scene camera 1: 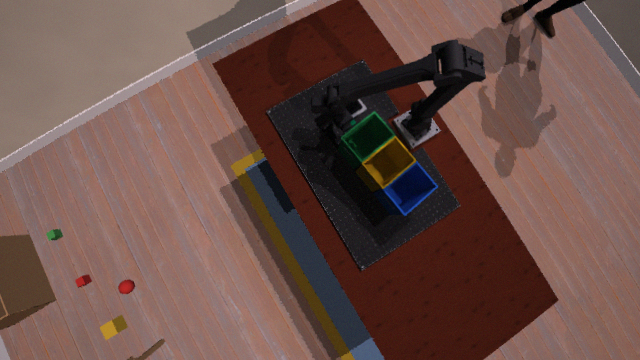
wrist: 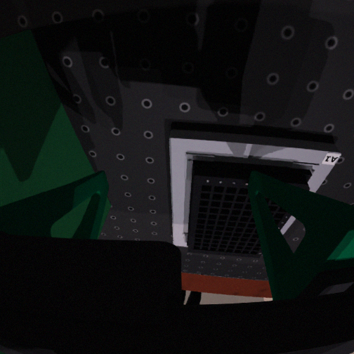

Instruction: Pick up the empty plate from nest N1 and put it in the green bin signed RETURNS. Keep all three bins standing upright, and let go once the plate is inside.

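Places are measured from the arm's base along level axes (x back, y right, z up), in centimetres.
Pixels of known places: gripper, fingertip midpoint: (scene camera 1: pixel 341 121); arm's base, link origin: (scene camera 1: pixel 415 126).
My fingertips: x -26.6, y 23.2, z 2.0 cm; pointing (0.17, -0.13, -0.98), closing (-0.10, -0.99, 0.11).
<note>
Ahead of a thing's pixels: the offset from my fingertips to its middle. "pt": to the spot under its first point. Level surfaces: height alone.
The black gridded plate {dx +6.8, dy +4.5, dz -1.3 cm} (scene camera 1: pixel 354 108) (wrist: pixel 222 215) sits inside the pale nest frame {pt dx +12.5, dy +0.4, dz -0.5 cm} (scene camera 1: pixel 362 105) (wrist: pixel 179 195) on the perforated board. A small tag on the frame's corner reads A1. My gripper (scene camera 1: pixel 340 127) (wrist: pixel 177 178) is open and empty, above the board beside the nest. In the wrist view its right green finger overlaps the plate, and its left finger is in front of the green bin's wall. The green bin {dx -0.9, dy -14.5, dz +5.8 cm} (scene camera 1: pixel 369 136) (wrist: pixel 30 115) stands upright, close to the nest and the gripper. Its sign cannot be read here.
The yellow bin {dx -1.3, dy -27.5, dz +5.8 cm} (scene camera 1: pixel 390 162) and blue bin {dx -1.6, dy -40.5, dz +5.8 cm} (scene camera 1: pixel 411 190) stand upright in a row beside the green bin. The arm's base plate (scene camera 1: pixel 434 130) is near the green bin. The dark perforated board {dz -3.2 cm} (scene camera 1: pixel 417 222) lies on the reddish table {dz -4.5 cm} (scene camera 1: pixel 450 280).
</note>
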